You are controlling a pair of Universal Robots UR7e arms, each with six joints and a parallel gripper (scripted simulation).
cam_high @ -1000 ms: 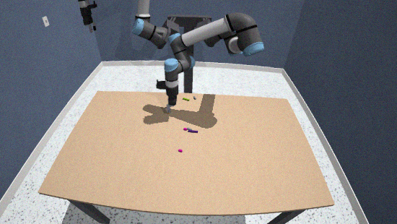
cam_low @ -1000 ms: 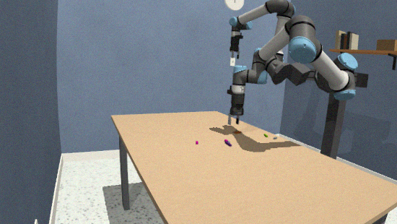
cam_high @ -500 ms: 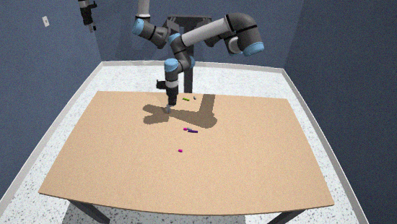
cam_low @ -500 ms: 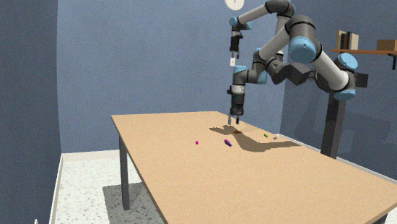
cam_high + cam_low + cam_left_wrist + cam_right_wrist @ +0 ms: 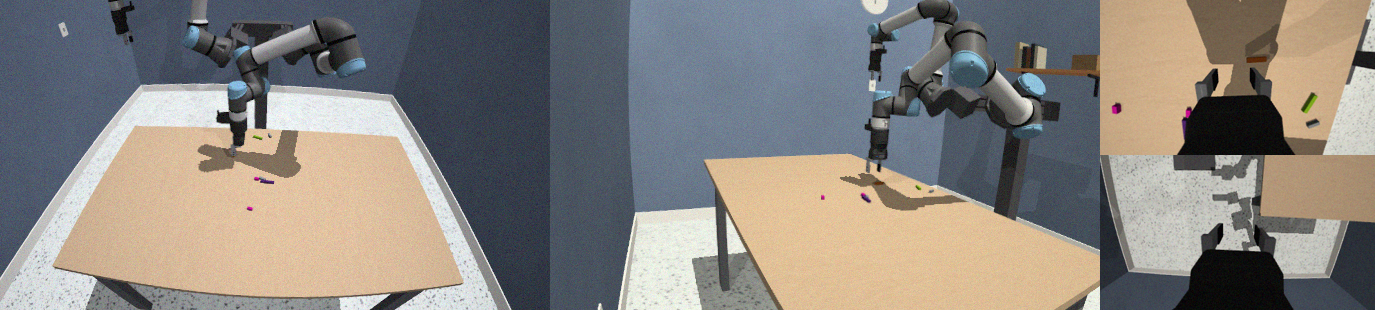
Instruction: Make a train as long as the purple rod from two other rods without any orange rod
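Note:
The orange rod is 8 cm below my left hand and 5 cm behind it. Round my left hand: lime rod (16 cm behind, 13 cm to the left, 8 cm below); then purple rod (16 cm ahead, 13 cm to the left, 8 cm below).

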